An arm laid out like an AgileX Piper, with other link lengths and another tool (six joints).
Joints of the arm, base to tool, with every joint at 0 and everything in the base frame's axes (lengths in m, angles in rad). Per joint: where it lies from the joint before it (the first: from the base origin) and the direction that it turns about. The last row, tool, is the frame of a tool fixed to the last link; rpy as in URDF.
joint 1: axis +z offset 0 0 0.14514
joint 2: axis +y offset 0 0 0
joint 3: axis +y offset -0.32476 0 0.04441
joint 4: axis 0.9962 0 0.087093 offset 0.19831 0 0.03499
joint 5: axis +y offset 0 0 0
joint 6: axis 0.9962 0 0.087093 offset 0.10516 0 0.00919
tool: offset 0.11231 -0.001 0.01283 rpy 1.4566 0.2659 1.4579
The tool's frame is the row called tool.
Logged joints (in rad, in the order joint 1, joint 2, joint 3, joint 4, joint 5, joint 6), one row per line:
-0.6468, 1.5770, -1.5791, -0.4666, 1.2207, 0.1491
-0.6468, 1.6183, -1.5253, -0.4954, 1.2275, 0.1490
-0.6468, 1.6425, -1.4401, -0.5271, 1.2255, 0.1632
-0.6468, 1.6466, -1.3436, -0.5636, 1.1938, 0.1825
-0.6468, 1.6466, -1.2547, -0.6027, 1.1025, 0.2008
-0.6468, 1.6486, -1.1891, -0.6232, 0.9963, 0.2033
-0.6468, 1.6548, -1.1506, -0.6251, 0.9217, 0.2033
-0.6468, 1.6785, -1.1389, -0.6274, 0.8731, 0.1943
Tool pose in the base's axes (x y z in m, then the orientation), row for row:
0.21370, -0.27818, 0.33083, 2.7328, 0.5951, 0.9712
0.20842, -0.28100, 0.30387, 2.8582, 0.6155, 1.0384
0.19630, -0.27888, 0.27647, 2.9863, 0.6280, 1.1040
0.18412, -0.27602, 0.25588, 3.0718, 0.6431, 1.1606
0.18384, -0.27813, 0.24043, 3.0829, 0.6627, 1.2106
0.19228, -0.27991, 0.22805, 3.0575, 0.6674, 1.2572
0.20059, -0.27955, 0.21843, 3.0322, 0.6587, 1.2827
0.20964, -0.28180, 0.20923, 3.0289, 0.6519, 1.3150
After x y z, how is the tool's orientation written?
As angles about the fixed x, y, z axes (roll, pitch, yaw), in radians.
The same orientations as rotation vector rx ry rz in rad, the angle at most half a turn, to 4 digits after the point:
2.1181, 1.2959, -0.4323
2.1551, 1.3647, -0.5228
2.1933, 1.4284, -0.6168
2.1987, 1.4783, -0.6873
2.1485, 1.5190, -0.7004
2.0844, 1.5623, -0.6659
2.0488, 1.5903, -0.6253
2.0213, 1.6231, -0.6041

